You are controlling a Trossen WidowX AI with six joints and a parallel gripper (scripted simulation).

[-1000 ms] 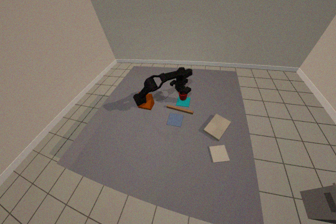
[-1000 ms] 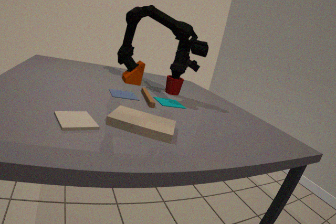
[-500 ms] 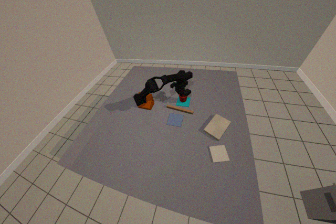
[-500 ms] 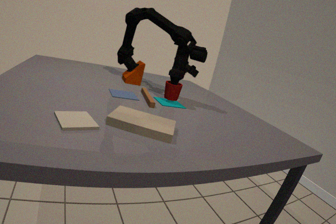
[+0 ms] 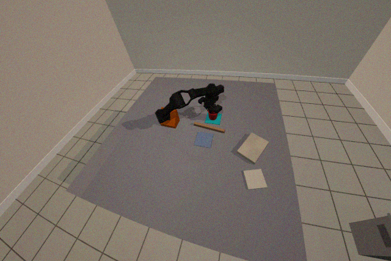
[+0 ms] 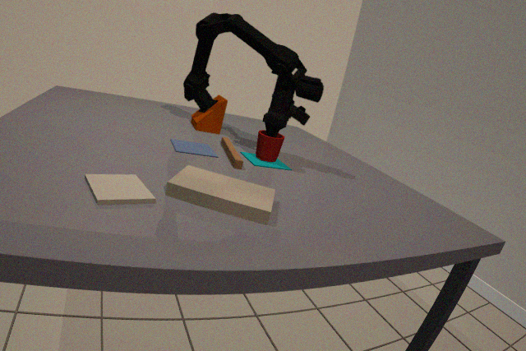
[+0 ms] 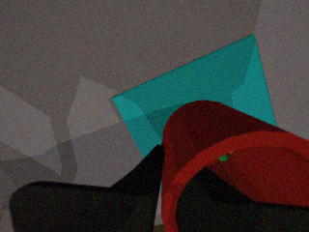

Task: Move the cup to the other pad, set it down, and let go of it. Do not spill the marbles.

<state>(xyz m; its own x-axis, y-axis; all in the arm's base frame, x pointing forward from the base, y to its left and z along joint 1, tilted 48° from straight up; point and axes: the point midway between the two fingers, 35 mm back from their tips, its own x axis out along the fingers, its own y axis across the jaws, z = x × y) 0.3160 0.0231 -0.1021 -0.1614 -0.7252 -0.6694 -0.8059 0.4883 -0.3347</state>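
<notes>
The teal pad is 30 mm ahead of my gripper tip, 20 mm to the right of it and 50 mm below it. Round my gripper tip: blue-grey pad 20 mm behind, 220 mm to the right, 50 mm below; then wooden stick 120 mm to the right, 40 mm below; then red cup 20 mm ahead, 20 mm to the right.
</notes>
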